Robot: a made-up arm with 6 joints. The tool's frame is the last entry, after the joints.
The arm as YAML. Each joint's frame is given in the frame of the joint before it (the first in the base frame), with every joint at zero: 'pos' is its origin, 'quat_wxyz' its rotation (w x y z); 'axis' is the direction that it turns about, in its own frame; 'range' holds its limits. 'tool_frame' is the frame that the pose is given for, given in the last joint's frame.
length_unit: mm
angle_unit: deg
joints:
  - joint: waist
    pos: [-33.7, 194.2, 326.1]
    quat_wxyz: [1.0, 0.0, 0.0, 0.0]
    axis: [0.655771, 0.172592, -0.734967]
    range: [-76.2, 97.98]
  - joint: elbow
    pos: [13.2, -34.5, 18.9]
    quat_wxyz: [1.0, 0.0, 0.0, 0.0]
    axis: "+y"
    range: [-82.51, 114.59]
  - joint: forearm
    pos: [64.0, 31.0, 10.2]
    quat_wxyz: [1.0, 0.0, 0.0, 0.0]
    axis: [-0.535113, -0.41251, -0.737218]
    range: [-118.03, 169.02]
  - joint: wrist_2
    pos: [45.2, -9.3, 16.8]
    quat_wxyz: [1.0, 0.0, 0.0, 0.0]
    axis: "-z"
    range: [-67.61, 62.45]
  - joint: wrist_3
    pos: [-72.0, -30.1, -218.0]
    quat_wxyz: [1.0, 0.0, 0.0, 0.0]
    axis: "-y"
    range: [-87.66, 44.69]
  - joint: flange
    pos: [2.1, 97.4, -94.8]
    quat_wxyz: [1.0, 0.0, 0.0, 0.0]
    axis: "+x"
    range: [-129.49, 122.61]
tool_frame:
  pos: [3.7, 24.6, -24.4]
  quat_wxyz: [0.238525, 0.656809, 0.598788, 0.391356]
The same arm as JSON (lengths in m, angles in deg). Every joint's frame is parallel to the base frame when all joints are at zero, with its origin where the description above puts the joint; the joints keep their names.
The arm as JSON. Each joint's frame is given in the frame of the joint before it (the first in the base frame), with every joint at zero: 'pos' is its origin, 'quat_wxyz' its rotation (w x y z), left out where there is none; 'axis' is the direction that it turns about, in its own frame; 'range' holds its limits. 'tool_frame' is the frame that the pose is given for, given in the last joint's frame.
{"length_unit": "m", "angle_unit": "deg", "joints": [{"joint": "waist", "pos": [-0.0337, 0.1942, 0.3261], "axis": [0.655771, 0.172592, -0.734967], "range": [-76.2, 97.98]}, {"joint": "elbow", "pos": [0.0132, -0.0345, 0.0189], "axis": [0.0, 1.0, 0.0], "range": [-82.51, 114.59]}, {"joint": "forearm", "pos": [0.064, 0.031, 0.0102], "axis": [-0.535113, -0.41251, -0.737218], "range": [-118.03, 169.02]}, {"joint": "wrist_2", "pos": [0.0452, -0.0093, 0.0168], "axis": [0.0, 0.0, -1.0], "range": [-67.61, 62.45]}, {"joint": "wrist_3", "pos": [-0.072, -0.0301, -0.218], "axis": [0.0, -1.0, 0.0], "range": [-87.66, 44.69]}, {"joint": "flange", "pos": [0.0021, 0.0974, -0.0948], "axis": [1.0, 0.0, 0.0], "range": [-129.49, 122.61]}], "tool_frame": {"pos": [0.0037, 0.0246, -0.0244], "quat_wxyz": [0.238525, 0.656809, 0.598788, 0.391356]}}
